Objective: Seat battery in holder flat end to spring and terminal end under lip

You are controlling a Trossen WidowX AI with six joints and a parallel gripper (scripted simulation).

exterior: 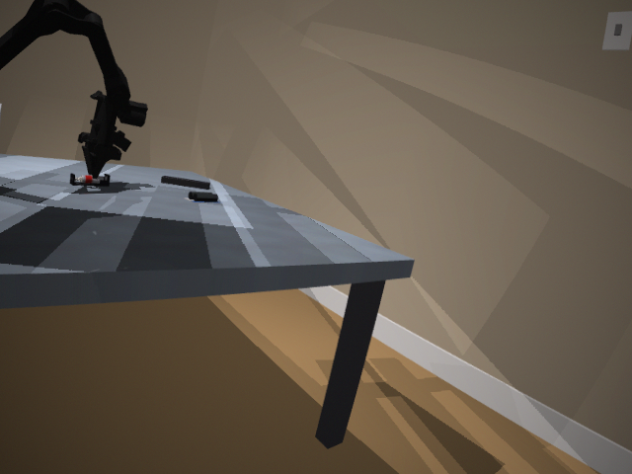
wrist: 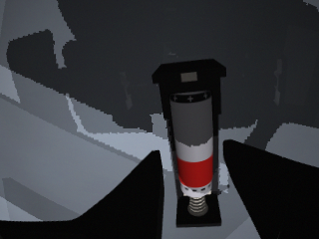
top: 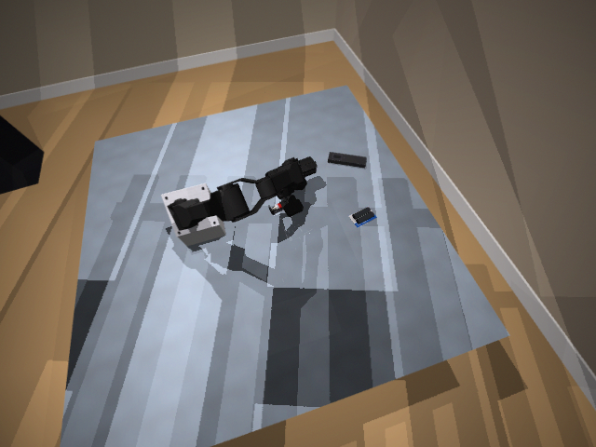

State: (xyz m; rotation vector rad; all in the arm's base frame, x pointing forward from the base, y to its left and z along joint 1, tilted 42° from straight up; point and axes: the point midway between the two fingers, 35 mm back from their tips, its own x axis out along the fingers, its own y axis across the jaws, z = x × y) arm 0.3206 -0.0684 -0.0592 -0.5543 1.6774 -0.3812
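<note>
Now: the grey battery 1 cm below my gripper tip. Round my gripper tip: long dark bar (33 cm ahead, 12 cm to the left, 1 cm below).
</note>
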